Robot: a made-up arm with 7 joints. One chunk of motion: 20 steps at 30 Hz.
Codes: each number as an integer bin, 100 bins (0 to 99) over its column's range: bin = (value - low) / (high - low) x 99, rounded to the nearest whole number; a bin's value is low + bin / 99 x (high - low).
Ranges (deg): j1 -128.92..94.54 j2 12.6..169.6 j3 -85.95..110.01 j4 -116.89..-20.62 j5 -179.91..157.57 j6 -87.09..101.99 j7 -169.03..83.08
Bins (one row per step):
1: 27 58 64 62 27 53 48
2: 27 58 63 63 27 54 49
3: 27 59 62 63 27 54 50
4: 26 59 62 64 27 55 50
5: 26 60 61 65 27 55 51
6: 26 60 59 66 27 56 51
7: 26 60 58 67 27 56 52
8: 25 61 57 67 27 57 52
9: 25 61 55 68 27 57 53
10: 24 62 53 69 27 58 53
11: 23 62 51 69 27 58 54
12: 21 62 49 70 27 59 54
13: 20 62 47 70 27 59 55
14: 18 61 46 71 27 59 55
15: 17 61 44 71 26 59 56
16: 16 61 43 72 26 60 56
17: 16 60 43 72 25 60 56
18: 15 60 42 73 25 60 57
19: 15 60 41 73 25 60 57
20: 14 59 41 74 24 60 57
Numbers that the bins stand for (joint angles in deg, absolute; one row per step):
1: -67.98 104.58 40.73 -56.60 -87.87 14.13 -46.79
2: -67.98 104.58 38.75 -55.63 -87.87 16.04 -44.25
3: -67.98 106.17 36.77 -55.63 -87.87 16.04 -41.70
4: -70.23 106.17 36.77 -54.65 -87.87 17.95 -41.70
5: -70.23 107.75 34.79 -53.68 -87.87 17.95 -39.16
6: -70.23 107.75 30.83 -52.71 -87.87 19.86 -39.16
7: -70.23 107.75 28.85 -51.74 -87.87 19.86 -36.61
8: -72.49 109.34 26.88 -51.74 -87.87 21.77 -36.61
9: -72.49 109.34 22.92 -50.77 -87.87 21.77 -34.06
10: -74.75 110.92 18.96 -49.79 -87.87 23.68 -34.06
11: -77.01 110.92 15.00 -49.79 -87.87 23.68 -31.52
12: -81.52 110.92 11.04 -48.82 -87.87 25.59 -31.52
13: -83.78 110.92 7.08 -48.82 -87.87 25.59 -28.97
14: -88.29 109.34 5.10 -47.85 -87.87 25.59 -28.97
15: -90.55 109.34 1.14 -47.85 -91.28 25.59 -26.42
16: -92.81 109.34 -0.84 -46.88 -91.28 27.50 -26.42
17: -92.81 107.75 -0.84 -46.88 -94.69 27.50 -26.42
18: -95.06 107.75 -2.82 -45.90 -94.69 27.50 -23.88
19: -95.06 107.75 -4.79 -45.90 -94.69 27.50 -23.88
20: -97.32 106.17 -4.79 -44.93 -98.10 27.50 -23.88

